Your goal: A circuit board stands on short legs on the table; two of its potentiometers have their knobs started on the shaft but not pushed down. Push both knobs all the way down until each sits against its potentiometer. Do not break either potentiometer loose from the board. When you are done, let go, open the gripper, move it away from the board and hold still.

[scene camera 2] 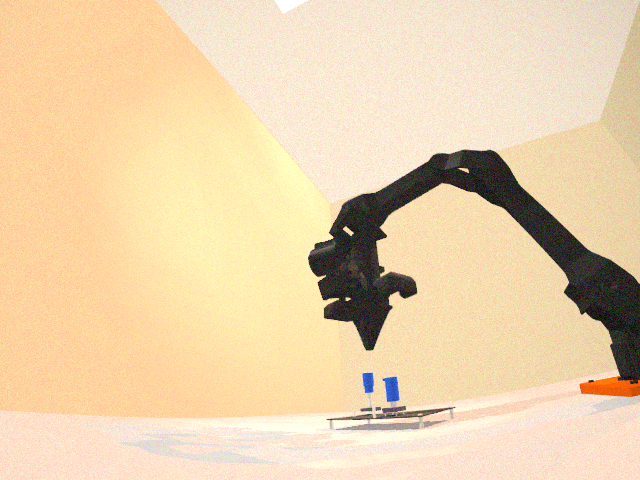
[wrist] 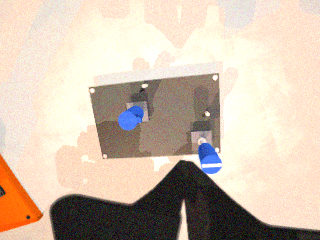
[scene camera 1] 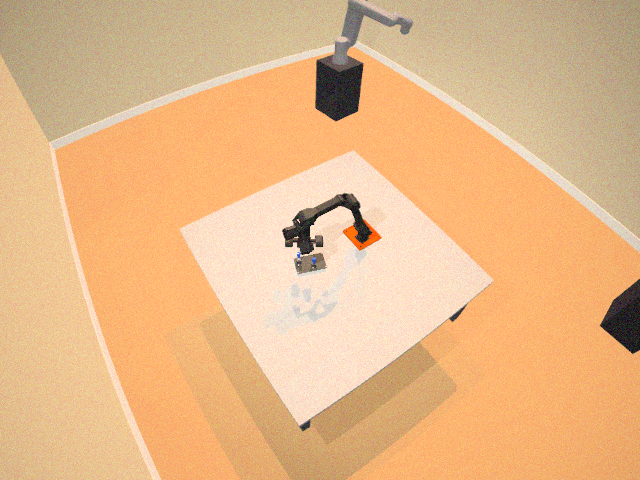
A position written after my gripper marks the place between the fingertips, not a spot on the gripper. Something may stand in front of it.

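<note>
Shut and holding nothing: my gripper [scene camera 2: 369,350], visible also in the wrist view [wrist: 185,166].
</note>
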